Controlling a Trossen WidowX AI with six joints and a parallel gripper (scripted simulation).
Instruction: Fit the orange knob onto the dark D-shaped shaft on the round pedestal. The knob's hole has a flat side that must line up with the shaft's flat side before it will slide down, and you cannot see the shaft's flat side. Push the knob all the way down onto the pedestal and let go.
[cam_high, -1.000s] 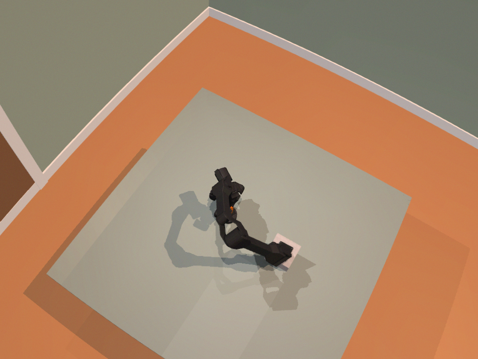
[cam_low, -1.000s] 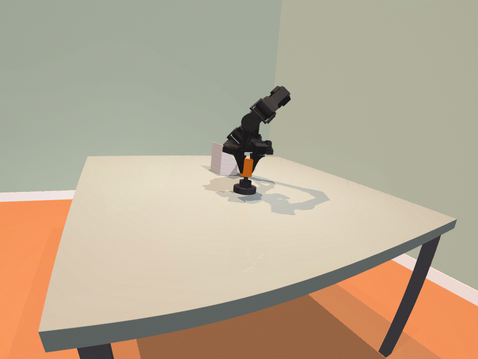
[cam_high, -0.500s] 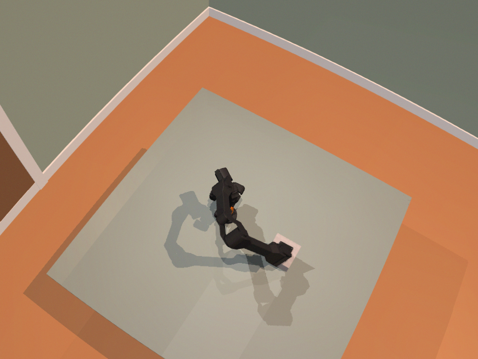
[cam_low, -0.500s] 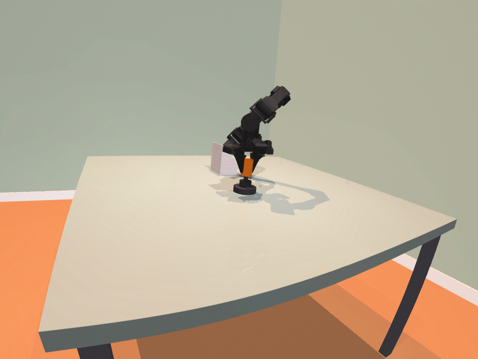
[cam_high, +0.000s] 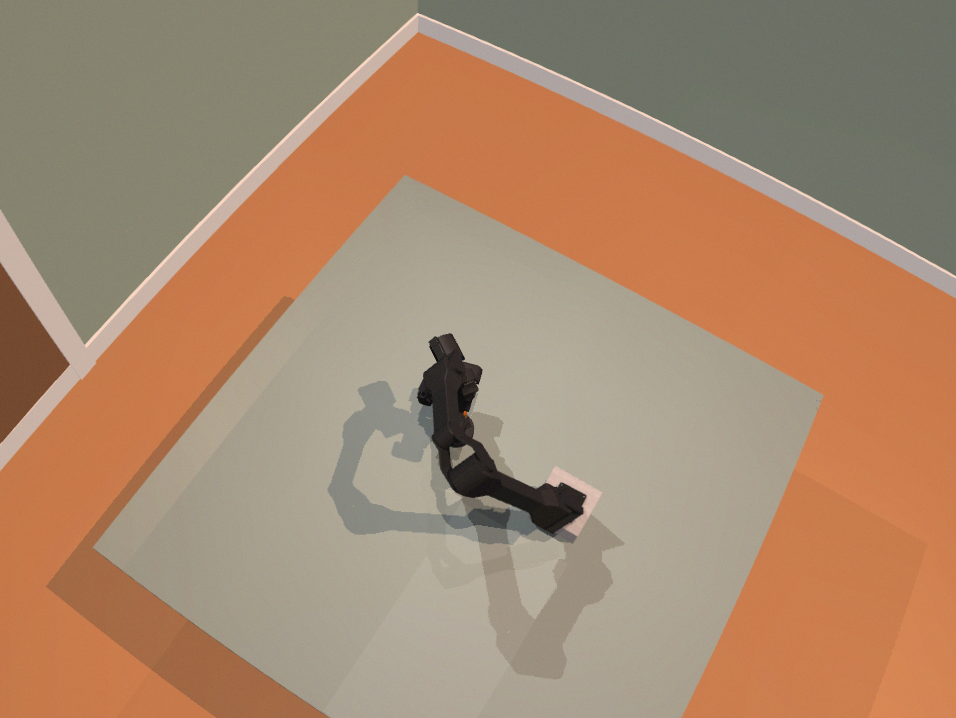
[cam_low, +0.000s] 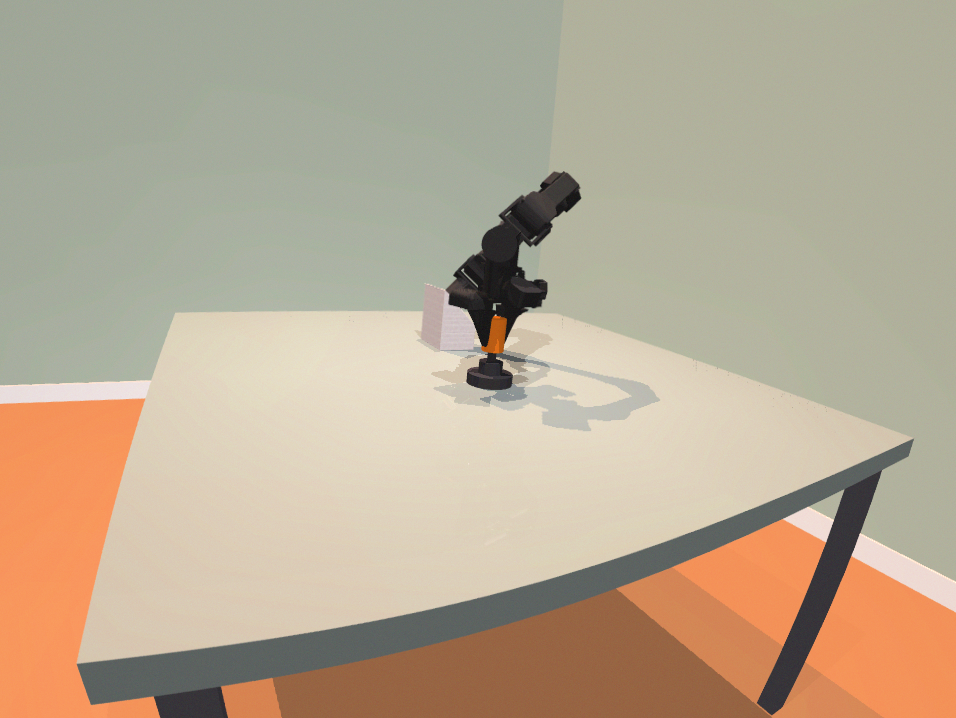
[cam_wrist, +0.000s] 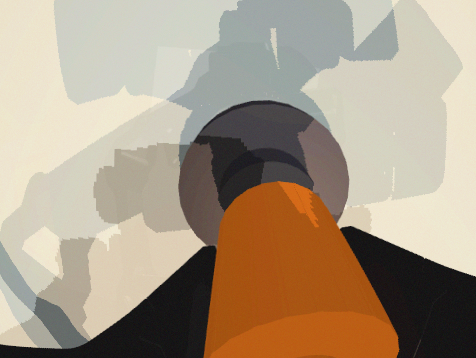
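Right now the orange knob is 2 cm above my gripper tip. From my gripper tip the other things lie so: dark pedestal 4 cm below.
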